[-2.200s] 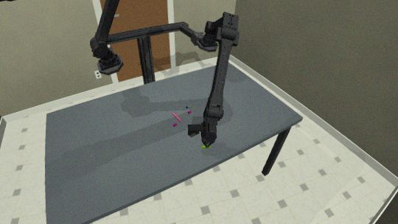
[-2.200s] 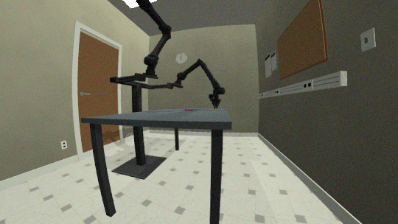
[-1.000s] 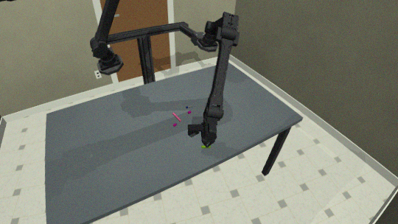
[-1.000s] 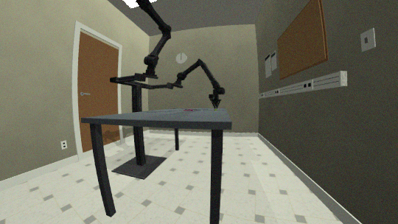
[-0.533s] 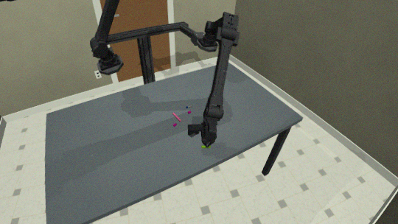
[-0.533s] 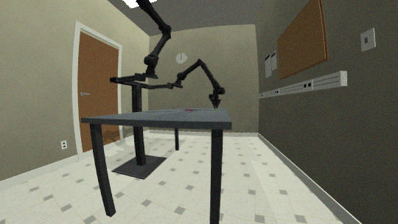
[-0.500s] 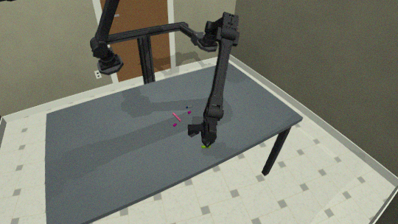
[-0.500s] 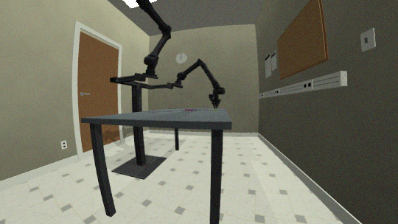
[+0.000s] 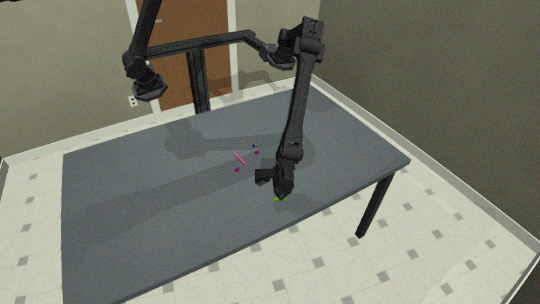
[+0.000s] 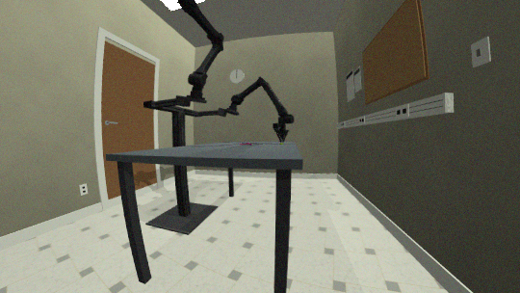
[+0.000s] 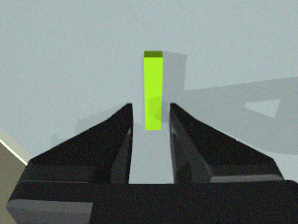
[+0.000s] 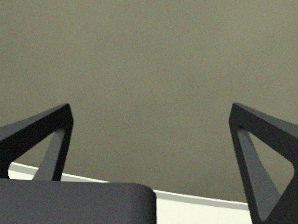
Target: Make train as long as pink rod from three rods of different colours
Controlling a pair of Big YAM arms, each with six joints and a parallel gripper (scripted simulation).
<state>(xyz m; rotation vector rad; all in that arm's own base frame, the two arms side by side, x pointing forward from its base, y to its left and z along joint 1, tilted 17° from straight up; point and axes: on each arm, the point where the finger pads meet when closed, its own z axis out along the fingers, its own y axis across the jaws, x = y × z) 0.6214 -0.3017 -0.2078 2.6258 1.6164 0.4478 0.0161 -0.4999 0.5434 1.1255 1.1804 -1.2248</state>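
Now: the lime rod 2 cm below my left hand. Also, from my left hand: pink rod 30 cm behind, 6 cm to the right, 2 cm below.
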